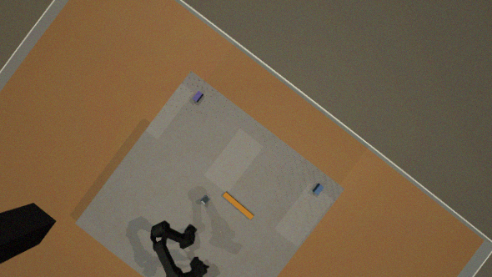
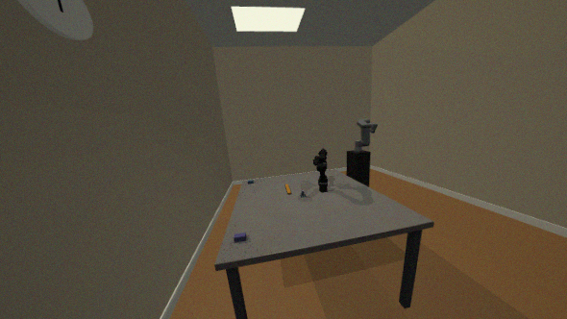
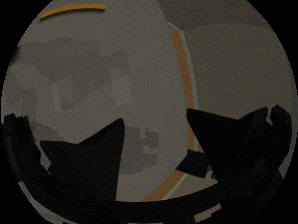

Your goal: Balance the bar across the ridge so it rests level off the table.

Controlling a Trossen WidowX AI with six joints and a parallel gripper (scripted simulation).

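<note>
Now: the orange bar 350 mm ahead of my gripper tip, 170 mm below it and 80 mm to the left of it. Round my gripper tip: purple block 760 mm ahead, 730 mm to the left, 160 mm below.
</note>
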